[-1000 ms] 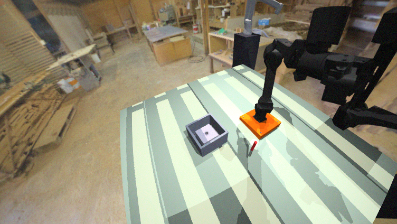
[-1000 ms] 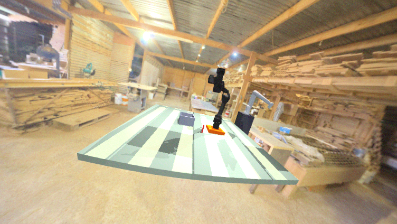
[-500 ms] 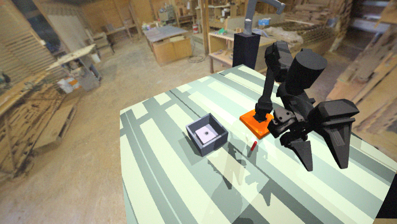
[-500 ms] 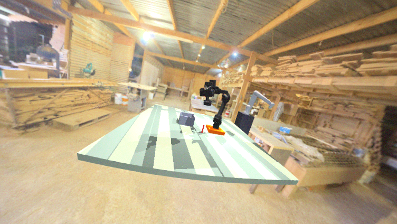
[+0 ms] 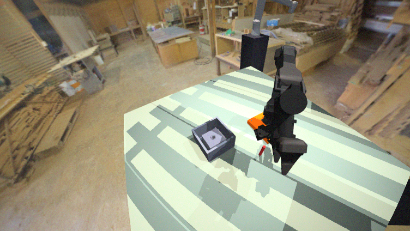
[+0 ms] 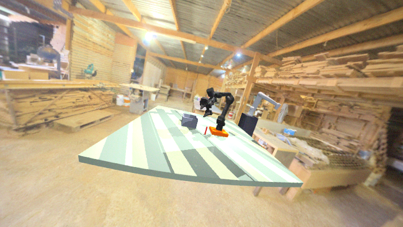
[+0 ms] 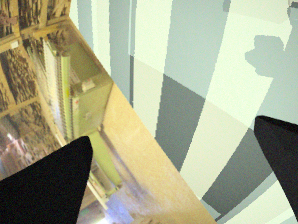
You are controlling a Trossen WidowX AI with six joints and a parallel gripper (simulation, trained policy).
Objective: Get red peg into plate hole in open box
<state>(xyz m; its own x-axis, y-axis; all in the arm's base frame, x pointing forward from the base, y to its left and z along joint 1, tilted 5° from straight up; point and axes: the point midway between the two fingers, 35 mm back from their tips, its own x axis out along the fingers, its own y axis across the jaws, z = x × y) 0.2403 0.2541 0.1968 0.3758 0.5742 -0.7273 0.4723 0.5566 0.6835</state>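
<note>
Now: gripper tip 9 cm past the red peg, 12 cm to the left of it and 19 cm above it. Round my gripper tip: grey box 9 cm ahead, 29 cm to the right, 20 cm below.
</note>
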